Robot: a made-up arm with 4 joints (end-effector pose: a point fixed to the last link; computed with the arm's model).
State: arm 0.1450 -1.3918 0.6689 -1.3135
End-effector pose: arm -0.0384 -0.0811 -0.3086 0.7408 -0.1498 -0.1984 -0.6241
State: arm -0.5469 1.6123 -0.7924 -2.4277
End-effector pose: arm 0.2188 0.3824 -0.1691 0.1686 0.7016 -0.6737 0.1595
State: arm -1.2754 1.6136 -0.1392 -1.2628
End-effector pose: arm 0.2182 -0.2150 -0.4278 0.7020 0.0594 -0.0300 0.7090
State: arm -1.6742 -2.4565 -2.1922 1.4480
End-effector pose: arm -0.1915 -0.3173 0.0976 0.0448 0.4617 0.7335 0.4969
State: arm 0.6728 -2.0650 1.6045 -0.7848
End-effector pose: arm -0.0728 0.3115 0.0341 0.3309 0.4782 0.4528 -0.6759
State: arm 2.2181 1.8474 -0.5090 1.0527
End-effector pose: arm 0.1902 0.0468 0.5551 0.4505 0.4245 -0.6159 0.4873
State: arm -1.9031 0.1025 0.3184 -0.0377
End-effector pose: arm 0.2250 -0.3348 0.3128 0.5681 -0.8094 0.1224 -0.0843
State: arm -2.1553 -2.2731 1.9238 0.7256
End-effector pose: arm -0.1709 -0.1323 0.1732 0.8235 0.3262 -0.0015 -0.4641
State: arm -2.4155 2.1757 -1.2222 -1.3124
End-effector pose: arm -0.0365 -0.5052 -0.1002 0.8394 0.1704 0.0900 0.5083
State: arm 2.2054 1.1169 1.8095 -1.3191
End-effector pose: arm 0.2269 0.2354 0.4014 0.4860 0.6762 -0.3658 0.4156
